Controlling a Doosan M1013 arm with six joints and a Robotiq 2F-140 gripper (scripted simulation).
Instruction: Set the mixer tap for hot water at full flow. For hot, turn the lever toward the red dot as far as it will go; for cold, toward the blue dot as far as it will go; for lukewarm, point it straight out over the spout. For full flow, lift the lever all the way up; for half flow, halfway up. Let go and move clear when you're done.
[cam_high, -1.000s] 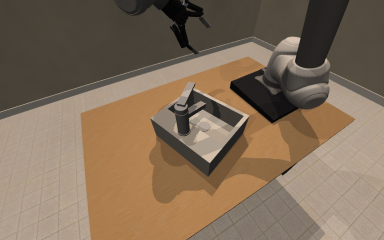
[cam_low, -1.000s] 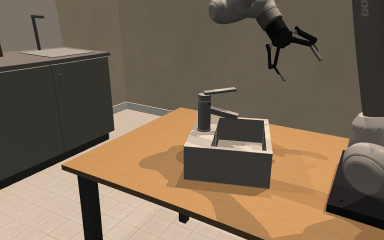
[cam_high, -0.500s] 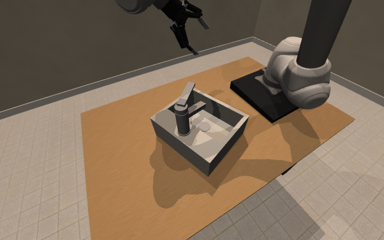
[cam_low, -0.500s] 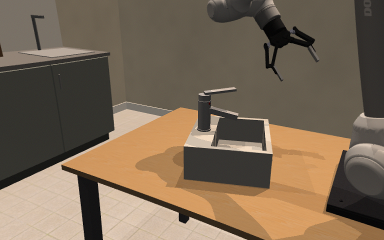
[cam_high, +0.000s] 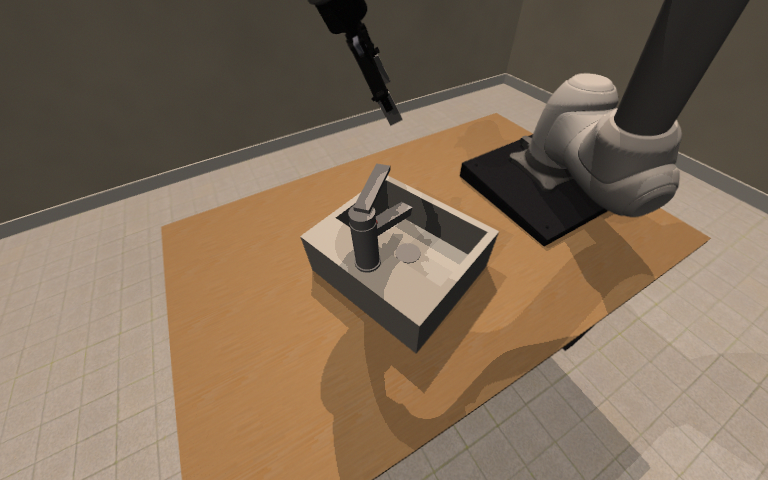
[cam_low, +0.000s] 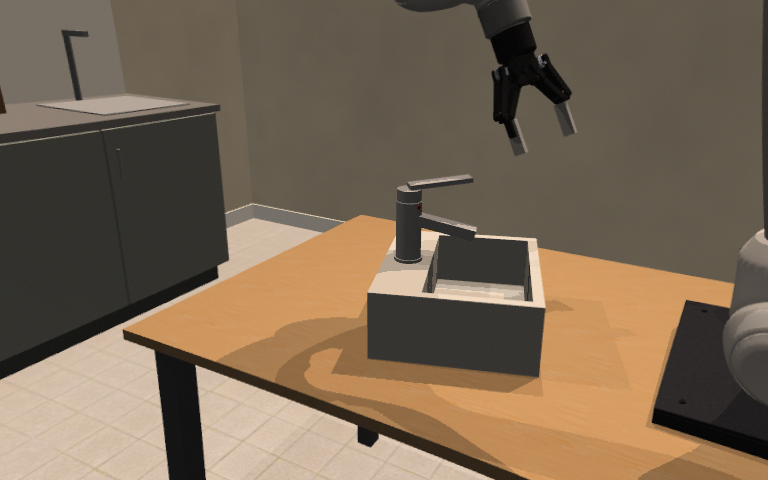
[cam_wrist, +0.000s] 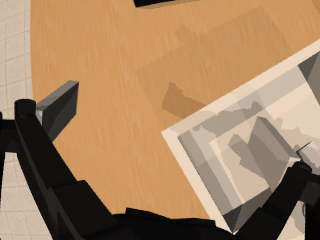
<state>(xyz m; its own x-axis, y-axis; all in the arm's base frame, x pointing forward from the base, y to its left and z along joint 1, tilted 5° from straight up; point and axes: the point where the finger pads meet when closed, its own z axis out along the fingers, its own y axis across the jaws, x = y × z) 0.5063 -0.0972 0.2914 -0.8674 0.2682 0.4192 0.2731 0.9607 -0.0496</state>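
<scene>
Now: the flat lever 190 mm to the left of my hand, 120 mm ahead of it and 60 mm below it. The rest, counted from my hand: grey mixer tap (210 mm to the left, 140 mm ahead, 110 mm below); square sink basin (300 mm below, 180 mm to the left, 50 mm ahead).
</scene>
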